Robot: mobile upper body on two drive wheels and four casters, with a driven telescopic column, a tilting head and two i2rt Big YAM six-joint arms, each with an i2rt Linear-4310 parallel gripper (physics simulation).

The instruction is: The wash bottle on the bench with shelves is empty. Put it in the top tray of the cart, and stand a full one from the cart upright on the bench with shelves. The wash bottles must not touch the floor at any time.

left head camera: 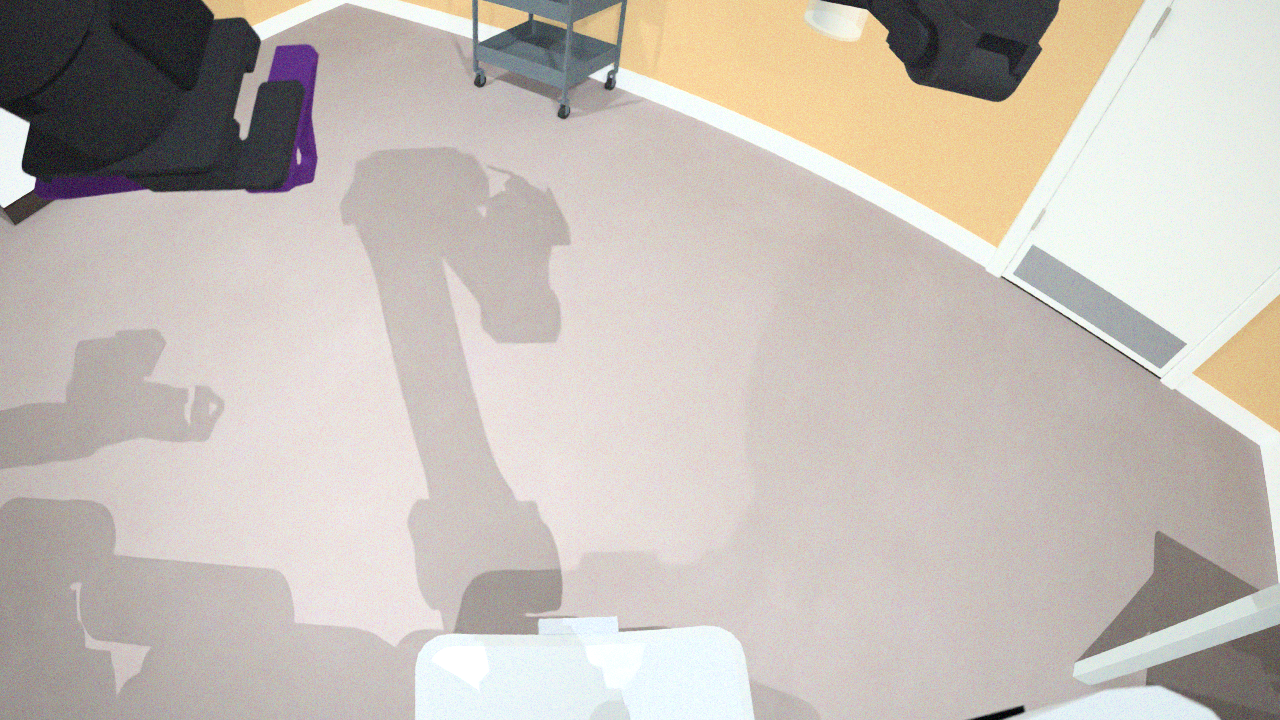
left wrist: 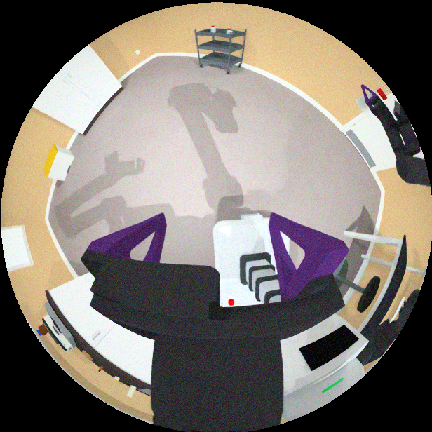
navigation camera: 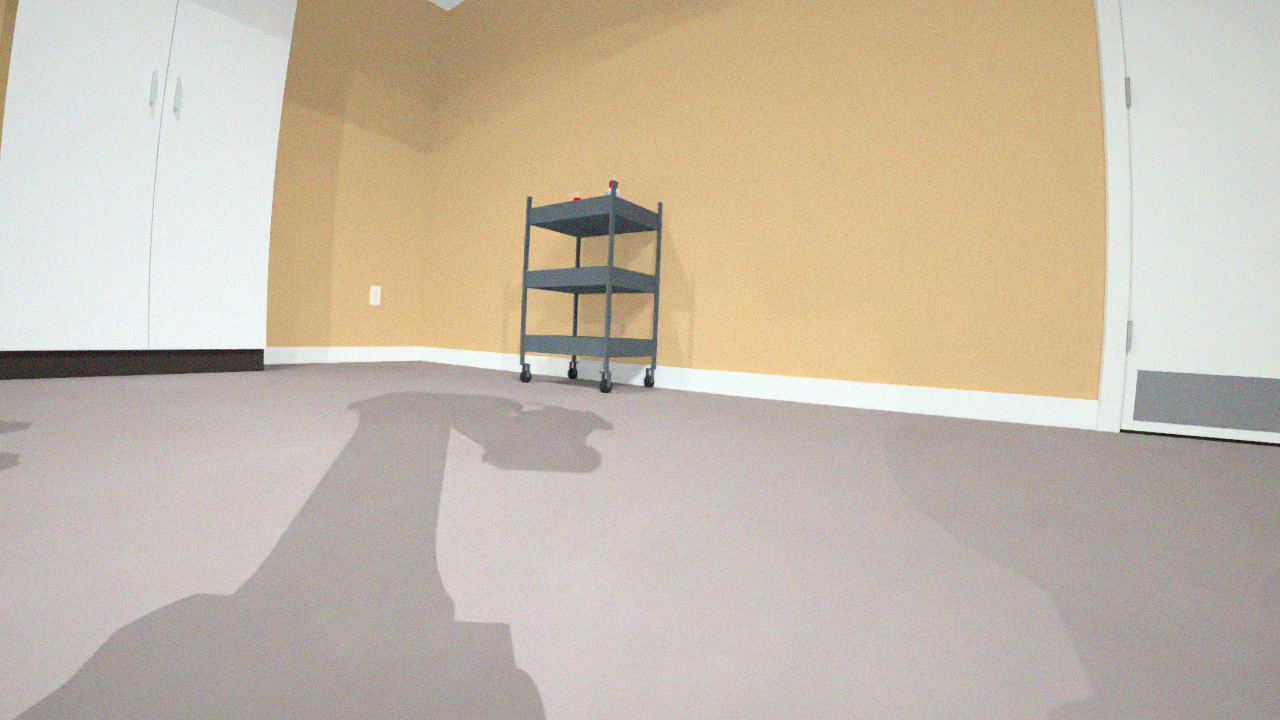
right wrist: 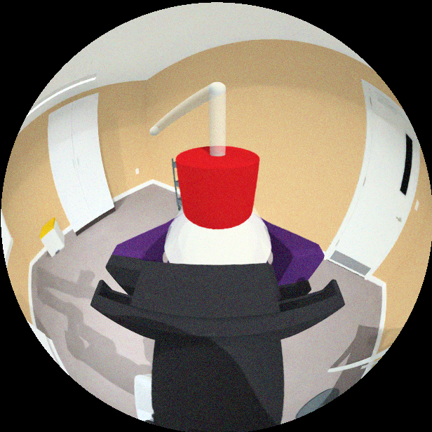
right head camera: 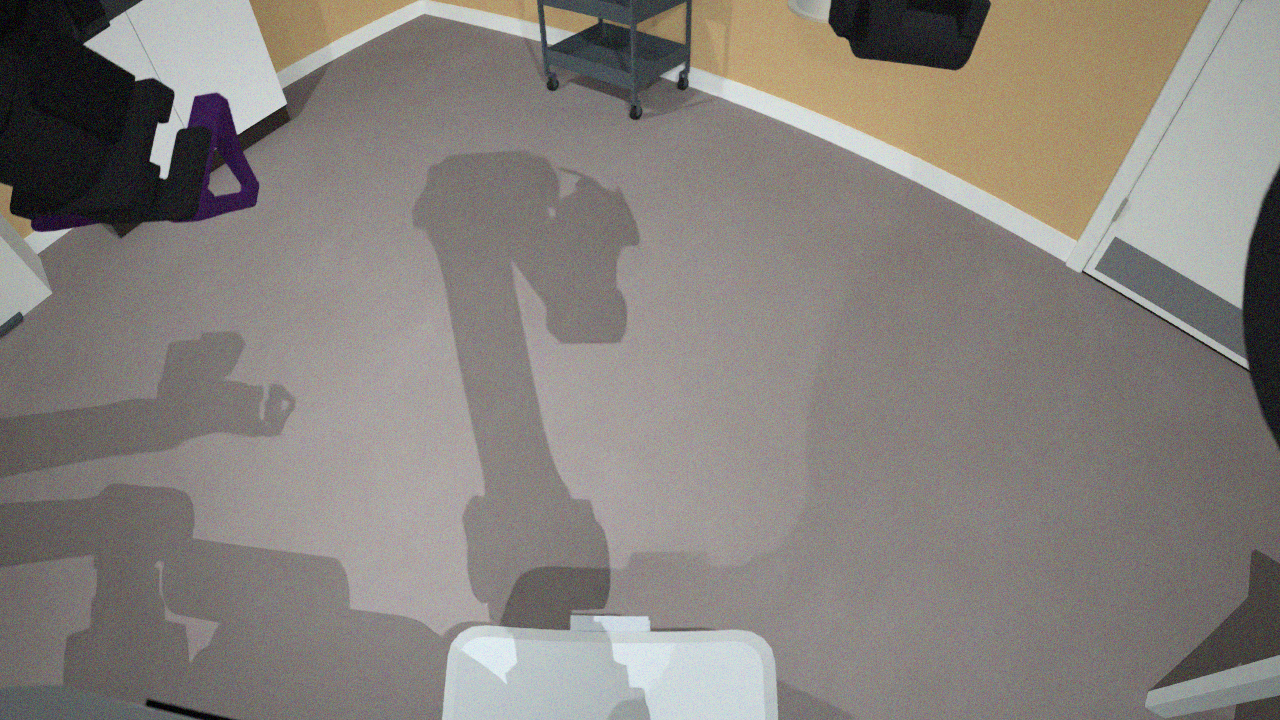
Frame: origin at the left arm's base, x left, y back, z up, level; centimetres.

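Seen in the pictures: left gripper, fingertip midpoint: (left head camera: 236, 172) (right head camera: 199, 200).
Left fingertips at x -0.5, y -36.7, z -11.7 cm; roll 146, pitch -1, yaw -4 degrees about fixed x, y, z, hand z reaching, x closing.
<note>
A point is followed by its place in that frame.
My right gripper (right wrist: 217, 218) is shut on a wash bottle (right wrist: 217, 192) (left wrist: 382, 94) (left head camera: 835, 21) @[x -44.0, y -64.1, z -12.2 cm] with a red cap and bent spout. It is held upright, well above the floor; its lower part is hidden in the right wrist view. My left gripper (left wrist: 217, 218) is open and empty. The grey three-tray cart (navigation camera: 572, 279) @[x -10.5, y -223.6, z -75.6 cm] (left wrist: 220, 46) (left head camera: 566, 53) @[x -24.1, y -211.9, z -88.9 cm] (right head camera: 633, 53) @[x -24.5, y -212.0, z -88.4 cm] stands by the far wall, beyond both grippers. Two red-capped wash bottles (left wrist: 213, 29) (left wrist: 229, 31) are in its top tray. The bench with shelves shows partly, by a white leg (left head camera: 1181, 635) @[x -138.1, y -8.6, z -83.6 cm] (left wrist: 372, 237).
A white cabinet (navigation camera: 89, 179) @[x 167.9, y -185.0, z -45.4 cm] (left wrist: 75, 90) stands left of the cart. A door (navigation camera: 1199, 179) @[x -190.0, y -129.2, z -42.5 cm] (left head camera: 1136, 170) @[x -190.2, y -129.1, z -56.3 cm] is to its right. A yellow-topped bin (left wrist: 61, 162) (right wrist: 53, 242) is near the left wall. A stool (left wrist: 369, 294) stands by the bench. The robot's white base (left head camera: 581, 685) @[x -22.1, y -23.2, z -91.6 cm] is at the bottom.
</note>
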